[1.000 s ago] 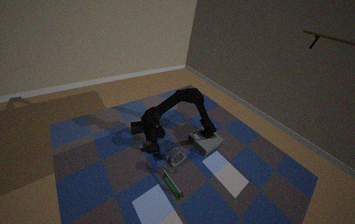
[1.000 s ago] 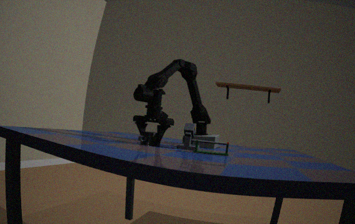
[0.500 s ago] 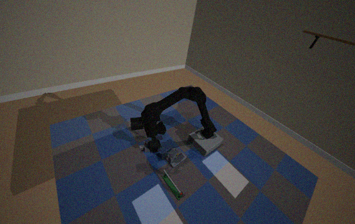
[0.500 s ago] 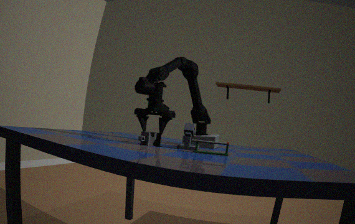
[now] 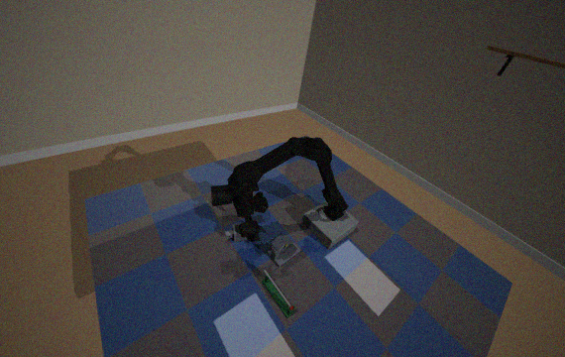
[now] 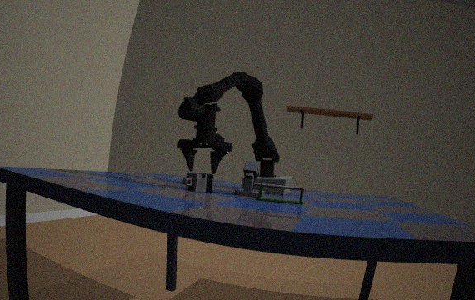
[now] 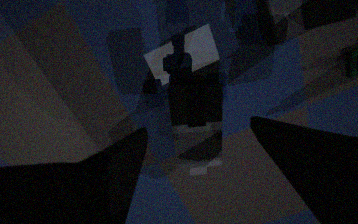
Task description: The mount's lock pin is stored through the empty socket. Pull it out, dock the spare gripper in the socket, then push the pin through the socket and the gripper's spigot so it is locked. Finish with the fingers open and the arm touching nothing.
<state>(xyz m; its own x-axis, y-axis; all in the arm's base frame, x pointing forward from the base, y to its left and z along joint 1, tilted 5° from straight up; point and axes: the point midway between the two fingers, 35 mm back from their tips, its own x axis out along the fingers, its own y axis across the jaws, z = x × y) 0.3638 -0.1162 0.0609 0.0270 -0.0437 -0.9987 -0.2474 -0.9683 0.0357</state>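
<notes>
Right now the spare gripper is 20 mm ahead of my gripper tip, 10 mm to the right of it and 30 mm below it. Also, from my gripper tip: socket 80 mm behind, 140 mm to the left, 10 mm below; then green rack 10 mm ahead, 260 mm to the left, 40 mm below.
</notes>
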